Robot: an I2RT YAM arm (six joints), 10 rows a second.
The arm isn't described. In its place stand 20 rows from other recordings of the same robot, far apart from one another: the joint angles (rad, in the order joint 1, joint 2, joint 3, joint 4, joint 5, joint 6), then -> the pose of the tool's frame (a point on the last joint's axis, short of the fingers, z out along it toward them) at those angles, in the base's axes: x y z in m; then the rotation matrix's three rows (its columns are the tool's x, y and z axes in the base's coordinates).
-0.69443, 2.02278, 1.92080, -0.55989, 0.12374, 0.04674 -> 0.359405 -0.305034 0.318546; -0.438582 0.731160 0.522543; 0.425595 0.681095 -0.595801; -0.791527 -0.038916 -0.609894
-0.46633, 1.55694, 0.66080, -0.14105, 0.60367, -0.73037 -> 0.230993 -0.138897 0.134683; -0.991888 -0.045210 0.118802; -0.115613 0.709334 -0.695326; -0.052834 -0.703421 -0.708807
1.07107, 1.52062, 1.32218, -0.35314, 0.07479, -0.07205 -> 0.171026 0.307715 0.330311; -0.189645 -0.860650 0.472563; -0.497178 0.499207 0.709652; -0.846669 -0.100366 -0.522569
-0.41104, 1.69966, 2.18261, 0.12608, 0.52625, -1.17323 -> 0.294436 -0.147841 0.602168; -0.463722 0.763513 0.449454; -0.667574 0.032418 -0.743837; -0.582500 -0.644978 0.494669
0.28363, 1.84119, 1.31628, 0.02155, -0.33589, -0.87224 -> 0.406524 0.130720 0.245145; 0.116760 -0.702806 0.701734; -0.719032 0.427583 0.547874; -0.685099 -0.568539 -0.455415
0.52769, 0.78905, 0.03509, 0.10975, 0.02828, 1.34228 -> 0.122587 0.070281 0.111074; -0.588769 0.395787 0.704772; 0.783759 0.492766 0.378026; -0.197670 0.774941 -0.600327
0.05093, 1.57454, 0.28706, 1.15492, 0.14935, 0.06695 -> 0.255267 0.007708 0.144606; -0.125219 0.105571 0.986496; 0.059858 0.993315 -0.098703; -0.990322 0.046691 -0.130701
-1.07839, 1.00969, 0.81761, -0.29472, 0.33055, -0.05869 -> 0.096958 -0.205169 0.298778; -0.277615 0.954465 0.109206; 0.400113 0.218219 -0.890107; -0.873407 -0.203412 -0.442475
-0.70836, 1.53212, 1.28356, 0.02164, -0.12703, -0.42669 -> 0.282809 -0.236338 0.350595; -0.383822 0.431436 0.816421; -0.211757 0.819454 -0.532592; -0.898799 -0.377303 -0.223165
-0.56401, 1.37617, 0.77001, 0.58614, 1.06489, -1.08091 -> 0.233262 -0.184397 0.280421; -0.888727 0.454734 -0.058153; 0.056194 -0.017837 -0.998261; -0.454980 -0.890449 -0.009701
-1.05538, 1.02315, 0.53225, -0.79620, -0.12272, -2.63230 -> 0.081421 -0.134887 0.171348; 0.000346 -0.969917 0.243437; -0.982344 -0.045873 -0.181375; 0.187086 -0.239076 -0.952807
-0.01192, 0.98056, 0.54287, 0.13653, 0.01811, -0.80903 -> 0.225041 -0.003327 0.250828; -0.225856 -0.194469 0.954553; -0.720858 0.692455 -0.029489; -0.655250 -0.694758 -0.296580
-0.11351, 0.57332, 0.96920, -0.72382, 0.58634, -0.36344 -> 0.096384 -0.030813 0.373151; -0.517675 0.460881 0.720834; -0.239017 0.731064 -0.639075; -0.821513 -0.503125 -0.268295
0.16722, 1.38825, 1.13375, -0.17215, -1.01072, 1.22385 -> 0.299543 0.081150 0.331052; -0.937097 0.095077 0.335870; 0.348485 0.199244 0.915893; 0.020160 0.975327 -0.219844
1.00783, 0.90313, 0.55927, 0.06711, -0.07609, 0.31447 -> 0.111259 0.181368 0.264787; -0.411564 -0.793885 0.447618; -0.074259 0.518721 0.851713; -0.908351 0.317294 -0.272440
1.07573, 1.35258, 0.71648, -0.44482, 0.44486, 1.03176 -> 0.130120 0.208757 0.180309; -0.814298 0.001432 0.580446; 0.122387 0.977939 0.169282; -0.567398 0.208885 -0.796509
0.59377, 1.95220, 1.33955, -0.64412, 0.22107, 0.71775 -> 0.324959 0.209939 0.163319; -0.915915 0.149550 0.372471; 0.155930 0.987681 -0.013127; -0.369845 0.046056 -0.927951
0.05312, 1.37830, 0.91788, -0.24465, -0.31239, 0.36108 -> 0.296794 0.026737 0.247605; -0.705862 -0.037284 0.707368; 0.299131 0.889514 0.345379; -0.642090 0.455385 -0.616721
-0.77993, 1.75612, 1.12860, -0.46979, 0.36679, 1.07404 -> 0.240637 -0.255977 0.182267; 0.377768 0.924525 0.050436; 0.780629 -0.288732 -0.554303; -0.497905 0.248770 -0.830785
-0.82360, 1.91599, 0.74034, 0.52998, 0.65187, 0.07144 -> 0.215708 -0.264633 0.097348; -0.342755 0.939327 -0.013569; 0.453493 0.152793 -0.878065; -0.822717 -0.307115 -0.478349
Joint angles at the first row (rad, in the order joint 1, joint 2, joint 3, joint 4, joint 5, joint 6):
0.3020 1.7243 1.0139 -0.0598 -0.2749 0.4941
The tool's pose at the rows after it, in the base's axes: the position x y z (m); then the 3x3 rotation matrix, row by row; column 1 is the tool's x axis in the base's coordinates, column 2 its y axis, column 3 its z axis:
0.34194 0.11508 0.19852; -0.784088 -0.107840 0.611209; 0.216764 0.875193 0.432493; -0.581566 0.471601 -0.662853
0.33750 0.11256 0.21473; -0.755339 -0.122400 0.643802; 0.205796 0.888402 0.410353; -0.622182 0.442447 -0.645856
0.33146 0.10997 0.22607; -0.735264 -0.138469 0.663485; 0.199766 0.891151 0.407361; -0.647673 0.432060 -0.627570
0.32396 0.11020 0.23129; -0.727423 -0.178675 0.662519; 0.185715 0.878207 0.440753; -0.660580 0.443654 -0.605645
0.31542 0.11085 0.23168; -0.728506 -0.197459 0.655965; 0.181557 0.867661 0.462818; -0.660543 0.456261 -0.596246
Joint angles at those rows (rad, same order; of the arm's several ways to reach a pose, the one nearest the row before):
0.3018 1.6884 1.0270 -0.0881 -0.2334 0.4693
0.3019 1.6403 1.0338 -0.1133 -0.2018 0.4442
0.3007 1.5964 1.0265 -0.1240 -0.1938 0.4295
0.3048 1.5603 1.0030 -0.1128 -0.2234 0.4176
0.3125 1.5289 0.9705 -0.1027 -0.2410 0.4209

